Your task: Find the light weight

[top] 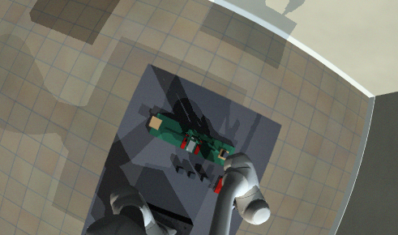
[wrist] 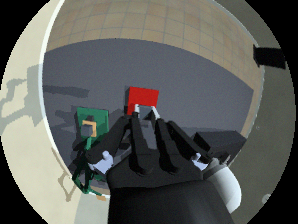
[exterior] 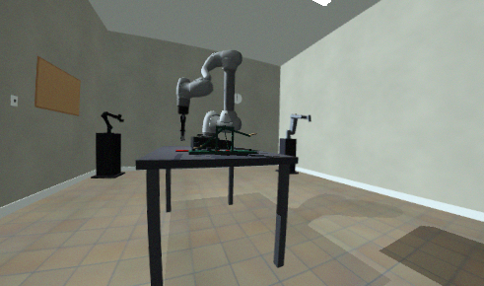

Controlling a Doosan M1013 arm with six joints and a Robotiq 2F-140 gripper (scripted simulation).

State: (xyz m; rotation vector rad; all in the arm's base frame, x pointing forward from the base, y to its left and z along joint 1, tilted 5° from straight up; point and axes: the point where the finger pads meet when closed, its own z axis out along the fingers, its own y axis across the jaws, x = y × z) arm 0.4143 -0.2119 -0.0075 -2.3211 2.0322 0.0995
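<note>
My hand is 110 mm above the red dish. The rest, counted from my hand: green rocker balance: 300 mm to the left, 130 mm ahead, 20 mm below.
</note>
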